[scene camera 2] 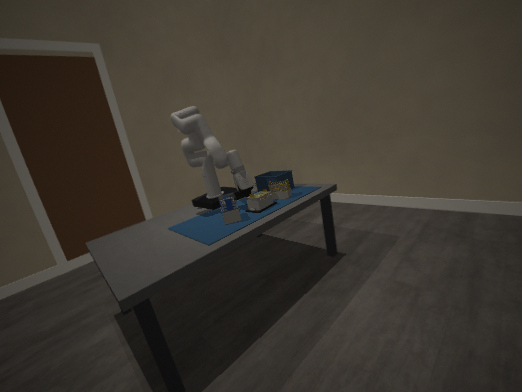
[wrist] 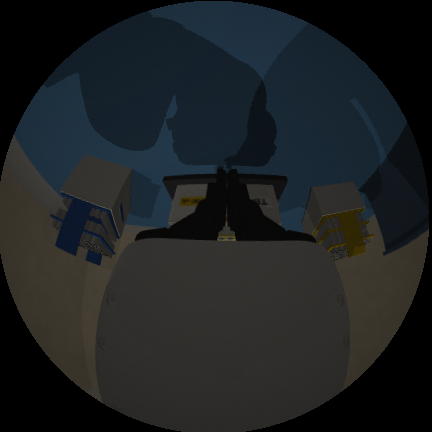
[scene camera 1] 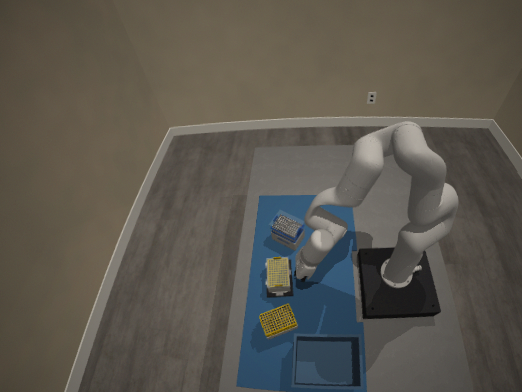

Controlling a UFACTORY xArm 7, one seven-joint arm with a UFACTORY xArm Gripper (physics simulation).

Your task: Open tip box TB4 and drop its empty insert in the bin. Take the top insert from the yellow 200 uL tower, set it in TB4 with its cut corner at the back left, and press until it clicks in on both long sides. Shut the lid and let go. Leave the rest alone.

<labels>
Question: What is my gripper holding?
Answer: Nothing.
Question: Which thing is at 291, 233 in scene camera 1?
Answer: A blue-and-white tip tower.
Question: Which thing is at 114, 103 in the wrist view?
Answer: A mat.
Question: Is my gripper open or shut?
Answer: Shut.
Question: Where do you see a blue bin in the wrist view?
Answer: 389, 192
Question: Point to a tip box TB4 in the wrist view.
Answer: At 186, 190
</labels>
